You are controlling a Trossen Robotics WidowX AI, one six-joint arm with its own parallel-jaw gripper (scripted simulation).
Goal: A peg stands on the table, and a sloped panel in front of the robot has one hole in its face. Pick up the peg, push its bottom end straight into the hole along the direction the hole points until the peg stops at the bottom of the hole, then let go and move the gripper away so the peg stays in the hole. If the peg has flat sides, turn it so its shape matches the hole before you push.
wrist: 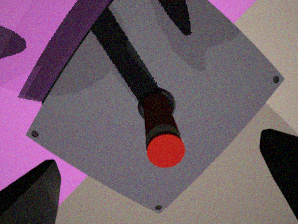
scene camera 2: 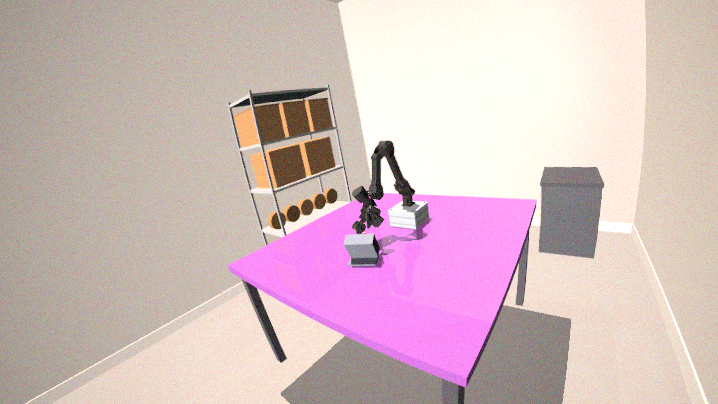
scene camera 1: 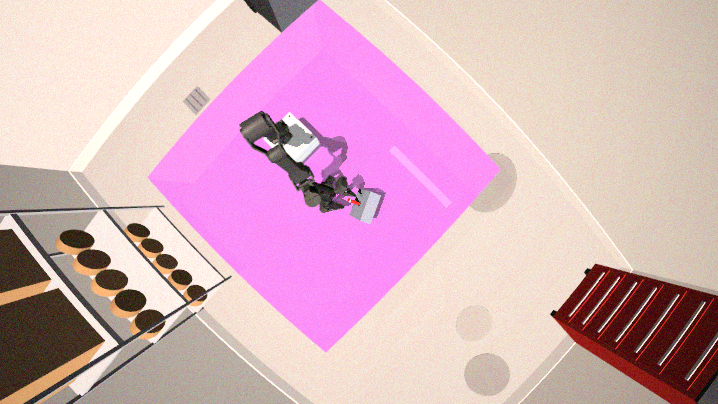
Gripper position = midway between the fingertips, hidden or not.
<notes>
The gripper [scene camera 1: 350, 201] is open and holds nothing.
The gripper shows as well in the wrist view [wrist: 161, 156].
</notes>
